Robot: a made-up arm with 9 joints. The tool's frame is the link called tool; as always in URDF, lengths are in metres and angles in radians. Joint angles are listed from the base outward. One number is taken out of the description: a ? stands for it. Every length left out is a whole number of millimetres.
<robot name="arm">
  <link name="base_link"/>
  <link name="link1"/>
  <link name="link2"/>
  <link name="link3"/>
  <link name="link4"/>
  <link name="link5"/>
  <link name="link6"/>
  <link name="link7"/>
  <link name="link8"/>
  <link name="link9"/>
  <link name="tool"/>
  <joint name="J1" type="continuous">
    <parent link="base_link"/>
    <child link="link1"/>
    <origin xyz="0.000 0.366 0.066" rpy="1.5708 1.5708 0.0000"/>
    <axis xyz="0 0 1"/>
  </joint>
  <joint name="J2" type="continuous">
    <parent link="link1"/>
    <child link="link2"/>
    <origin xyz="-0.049 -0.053 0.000" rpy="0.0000 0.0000 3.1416"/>
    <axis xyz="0 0 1"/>
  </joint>
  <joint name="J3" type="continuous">
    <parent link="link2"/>
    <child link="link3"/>
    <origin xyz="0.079 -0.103 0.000" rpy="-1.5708 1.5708 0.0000"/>
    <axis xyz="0 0 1"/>
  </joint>
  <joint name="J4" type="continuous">
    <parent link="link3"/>
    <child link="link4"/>
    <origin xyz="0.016 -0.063 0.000" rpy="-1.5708 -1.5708 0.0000"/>
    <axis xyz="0 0 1"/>
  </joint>
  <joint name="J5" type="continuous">
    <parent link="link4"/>
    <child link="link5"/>
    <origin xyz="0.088 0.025 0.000" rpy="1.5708 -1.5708 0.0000"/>
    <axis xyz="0 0 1"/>
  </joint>
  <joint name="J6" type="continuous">
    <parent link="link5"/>
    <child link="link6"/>
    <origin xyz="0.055 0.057 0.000" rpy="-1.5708 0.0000 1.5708"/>
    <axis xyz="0 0 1"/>
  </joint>
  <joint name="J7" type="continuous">
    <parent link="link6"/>
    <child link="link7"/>
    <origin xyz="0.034 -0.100 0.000" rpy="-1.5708 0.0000 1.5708"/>
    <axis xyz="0 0 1"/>
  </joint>
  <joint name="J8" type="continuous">
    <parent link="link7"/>
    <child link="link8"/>
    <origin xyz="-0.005 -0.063 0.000" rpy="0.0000 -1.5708 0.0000"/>
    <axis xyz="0 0 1"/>
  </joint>
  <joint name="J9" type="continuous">
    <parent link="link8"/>
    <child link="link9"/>
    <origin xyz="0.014 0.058 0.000" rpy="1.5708 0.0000 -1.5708"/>
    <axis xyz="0 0 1"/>
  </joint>
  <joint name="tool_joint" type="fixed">
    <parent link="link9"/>
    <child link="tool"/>
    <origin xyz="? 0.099 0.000" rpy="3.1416 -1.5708 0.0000"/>
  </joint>
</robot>
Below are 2 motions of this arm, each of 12 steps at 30 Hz.
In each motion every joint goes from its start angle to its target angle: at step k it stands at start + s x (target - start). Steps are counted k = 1, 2, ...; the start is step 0. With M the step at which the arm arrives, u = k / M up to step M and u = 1 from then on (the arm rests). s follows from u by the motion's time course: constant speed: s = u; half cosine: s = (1 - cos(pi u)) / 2; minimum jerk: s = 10 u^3 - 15 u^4 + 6 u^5.
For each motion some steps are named. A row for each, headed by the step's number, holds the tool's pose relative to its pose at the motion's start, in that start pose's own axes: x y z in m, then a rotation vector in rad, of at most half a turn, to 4 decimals.
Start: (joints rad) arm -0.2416 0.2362 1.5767 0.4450 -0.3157 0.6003 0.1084 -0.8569 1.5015
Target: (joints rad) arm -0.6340 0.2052 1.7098 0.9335 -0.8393 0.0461 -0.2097 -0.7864 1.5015
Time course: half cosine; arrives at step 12
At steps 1, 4, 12:
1: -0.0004 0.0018 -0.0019 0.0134 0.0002 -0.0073
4: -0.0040 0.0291 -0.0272 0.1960 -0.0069 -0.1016
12: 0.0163 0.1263 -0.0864 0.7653 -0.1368 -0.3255

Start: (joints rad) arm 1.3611 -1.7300 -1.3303 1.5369 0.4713 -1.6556 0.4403 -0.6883 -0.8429
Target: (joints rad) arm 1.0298 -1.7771 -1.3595 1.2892 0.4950 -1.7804 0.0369 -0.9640 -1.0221
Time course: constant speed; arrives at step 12
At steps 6, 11, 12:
6: -0.0143 0.0445 -0.0136 0.1352 0.0239 0.1192
11: -0.0191 0.0827 -0.0206 0.2384 0.0055 0.2204
12: -0.0193 0.0905 -0.0215 0.2578 -0.0024 0.2403

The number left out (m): -0.179
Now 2 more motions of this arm.
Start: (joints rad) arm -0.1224 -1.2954 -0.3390 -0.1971 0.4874 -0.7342 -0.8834 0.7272 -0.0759
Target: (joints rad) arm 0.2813 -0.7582 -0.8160 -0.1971 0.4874 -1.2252 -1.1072 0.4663 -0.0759
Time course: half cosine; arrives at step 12
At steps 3, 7, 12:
3: -0.0121 0.0233 0.0031 0.1422 -0.0268 -0.1041
7: -0.0592 0.1064 0.0284 0.6307 -0.0013 -0.4391
12: -0.0976 0.1665 0.0750 0.9996 0.1320 -0.6722

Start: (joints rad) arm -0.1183 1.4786 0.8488 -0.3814 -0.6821 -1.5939 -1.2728 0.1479 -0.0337
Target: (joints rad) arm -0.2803 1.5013 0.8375 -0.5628 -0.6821 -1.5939 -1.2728 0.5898 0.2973
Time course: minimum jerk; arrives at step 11
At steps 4, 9, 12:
4: 0.0326 0.0212 -0.0140 0.0767 -0.0622 0.0581
9: 0.1106 0.0976 -0.0467 0.3173 -0.2006 0.2403
12: 0.1148 0.1034 -0.0485 0.3342 -0.2079 0.2529

